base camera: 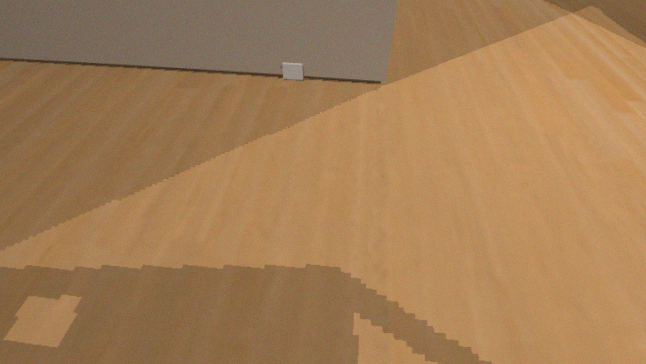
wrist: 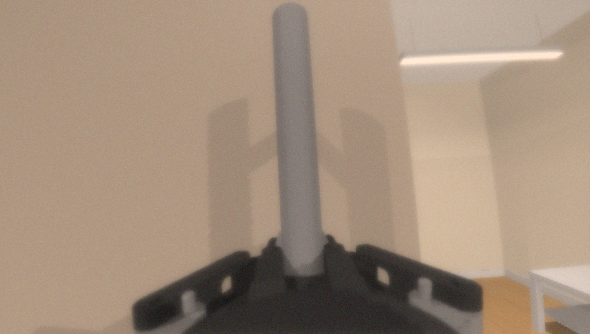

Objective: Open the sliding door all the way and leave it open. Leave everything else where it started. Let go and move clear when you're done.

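Frame: origin at the arm's base, x ahead, y left, z up, level; centimetres.
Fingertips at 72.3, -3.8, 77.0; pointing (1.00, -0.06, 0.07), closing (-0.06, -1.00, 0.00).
Pixels of each thing's top centre, then the offset from my fingertips to it, as dx, dy, dz. "*": a spot on its surface instead. Level surfaces: height alone.
- grey vertical bar handle at a spot on its surface: (wrist: pixel 296 130) * -5.5, +0.3, +7.9
- small white block at a spot on its surface: (base camera: pixel 293 71) * +2.0, +7.5, -114.7
- white table at its surface level: dz -71.6
- Wooden floor at its surface level: dz -116.6
The sliding door (base camera: pixel 200 35) (wrist: pixel 125 125) is a plain beige-grey panel. In the base camera view its lower part crosses the upper left, and its right edge stands beside an opening. In the wrist view it fills the left and middle. A grey vertical bar handle (wrist: pixel 296 130) stands out in front of the door. My gripper (wrist: pixel 301 241) is shut on the bar, with one dark finger on each side of it. The bar's lower part is hidden behind the gripper. The gripper does not show in the base camera view.
A small white block (base camera: pixel 293 71) is at the door's bottom edge. Through the opening on the right of the wrist view are a ceiling light (wrist: pixel 480 58), pale walls and a white table (wrist: pixel 565 280) at the lower right. Wooden floor (base camera: pixel 400 200) stretches in front of the door, with shadows on it.
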